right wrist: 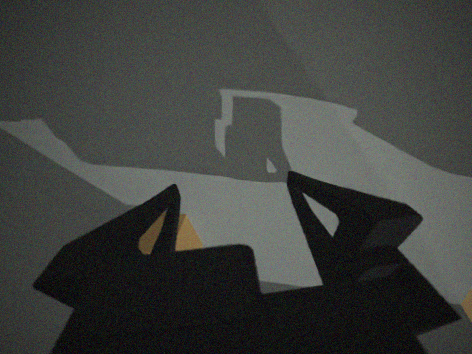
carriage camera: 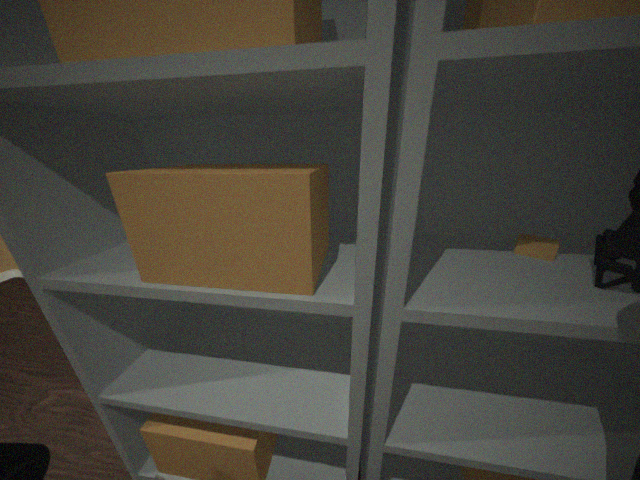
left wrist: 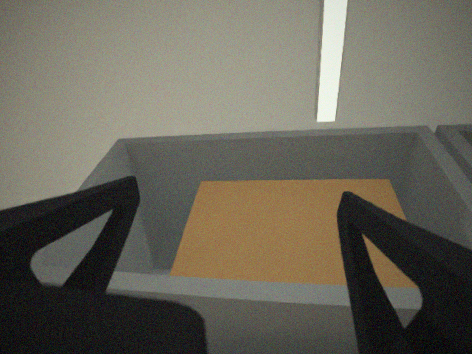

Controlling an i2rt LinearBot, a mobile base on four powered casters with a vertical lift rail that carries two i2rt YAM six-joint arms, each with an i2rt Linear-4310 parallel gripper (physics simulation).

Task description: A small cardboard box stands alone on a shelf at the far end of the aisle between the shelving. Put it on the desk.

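Frame: origin at the left arm's base, x back, y up, z left, level; centimetres.
Where they show: left gripper, fingertip midpoint: (left wrist: 236, 195); right gripper, fingertip midpoint: (right wrist: 233, 183) (carriage camera: 598, 276).
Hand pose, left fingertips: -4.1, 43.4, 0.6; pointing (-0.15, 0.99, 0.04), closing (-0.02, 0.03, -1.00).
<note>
Things, the pixels of their centre, and the offset from my left fingertips, as dx, dy, dz. Level surfaces: height alone.
- small cardboard box, body centre: (right wrist: 169, 246) (carriage camera: 535, 246) -53.9, -30.6, -97.5
- shelf, its level: dy -33.1
- large cardboard box, body centre: (carriage camera: 242, 218) -48.3, -19.7, -10.9
- large box, body centre: (left wrist: 290, 262) (carriage camera: 205, 4) -48.5, +26.1, -9.2
- Wooden floor, its level: dy -132.2
The small cardboard box (carriage camera: 537, 247) (right wrist: 188, 234) sits alone toward the back of a shelf (carriage camera: 496, 281) in the right-hand bay. In the right wrist view it is partly hidden behind the left finger of my right gripper (right wrist: 232, 180). My right gripper is open and empty; the box is off to the left of the gap between its fingers. In the carriage view the tip of the right gripper shows at the right edge, to the right of the box. My left gripper (left wrist: 236, 195) is open and empty, facing an upper shelf bay. The desk does not show.
A large cardboard box (carriage camera: 222, 232) stands on the middle shelf of the left bay. Another large box (carriage camera: 175, 25) (left wrist: 280, 232) is on the shelf above, and a smaller one (carriage camera: 201, 449) is low down. Upright posts (carriage camera: 372, 206) divide the two bays. Wooden floor (carriage camera: 46, 372) shows at left.
</note>
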